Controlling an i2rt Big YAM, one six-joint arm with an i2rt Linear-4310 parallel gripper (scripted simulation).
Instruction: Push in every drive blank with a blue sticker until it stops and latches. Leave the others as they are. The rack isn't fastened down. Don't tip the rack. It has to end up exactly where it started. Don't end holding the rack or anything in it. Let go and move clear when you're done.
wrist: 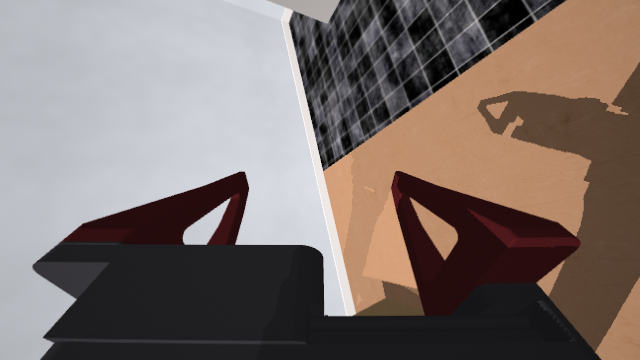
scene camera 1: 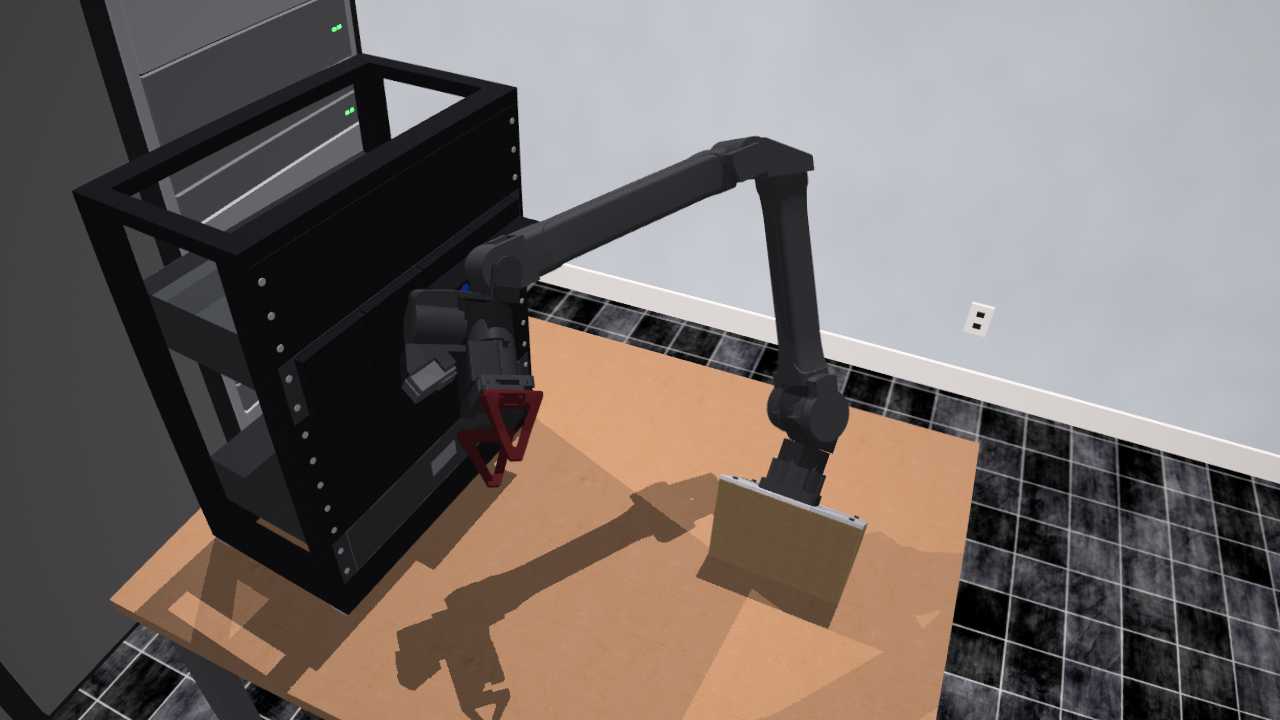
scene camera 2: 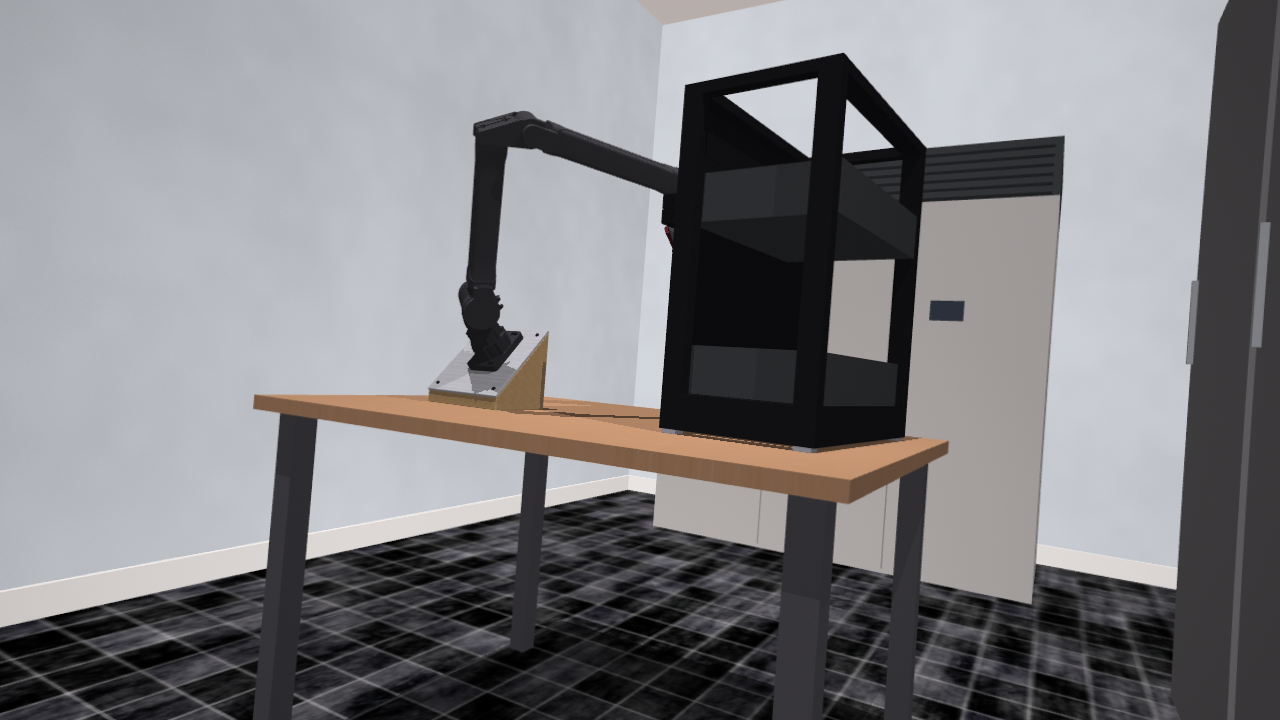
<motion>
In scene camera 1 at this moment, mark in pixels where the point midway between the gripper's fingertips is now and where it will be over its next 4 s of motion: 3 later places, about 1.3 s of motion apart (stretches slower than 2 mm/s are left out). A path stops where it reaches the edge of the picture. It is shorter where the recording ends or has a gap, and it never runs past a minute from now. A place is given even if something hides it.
My gripper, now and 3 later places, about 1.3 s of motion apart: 504, 474; 481, 495; 480, 400; 594, 319
</motion>
